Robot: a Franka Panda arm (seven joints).
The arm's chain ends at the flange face. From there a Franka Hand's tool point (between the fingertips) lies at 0.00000 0.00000 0.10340 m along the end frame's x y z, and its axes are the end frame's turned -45 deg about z.
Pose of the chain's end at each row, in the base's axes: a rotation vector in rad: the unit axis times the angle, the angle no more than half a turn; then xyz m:
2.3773 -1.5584 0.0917 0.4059 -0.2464 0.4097
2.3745 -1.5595 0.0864 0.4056 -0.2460 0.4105
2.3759 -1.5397 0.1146 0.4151 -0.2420 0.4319
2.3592 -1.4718 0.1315 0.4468 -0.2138 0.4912
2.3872 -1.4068 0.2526 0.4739 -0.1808 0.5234
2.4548 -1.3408 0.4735 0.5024 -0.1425 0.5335
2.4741 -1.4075 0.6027 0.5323 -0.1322 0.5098
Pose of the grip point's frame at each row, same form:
2.7913 -0.5297 -0.0784 0.3947 -0.2753 0.3111
2.7903 -0.5321 -0.0842 0.3940 -0.2749 0.3119
2.7787 -0.5122 -0.0624 0.4049 -0.2727 0.3337
2.7365 -0.4559 -0.0710 0.4357 -0.2495 0.3948
2.7134 -0.3819 0.0396 0.4711 -0.2212 0.4282
2.7037 -0.2910 0.2632 0.5169 -0.1853 0.4405
2.7162 -0.3400 0.4107 0.5567 -0.1729 0.4179

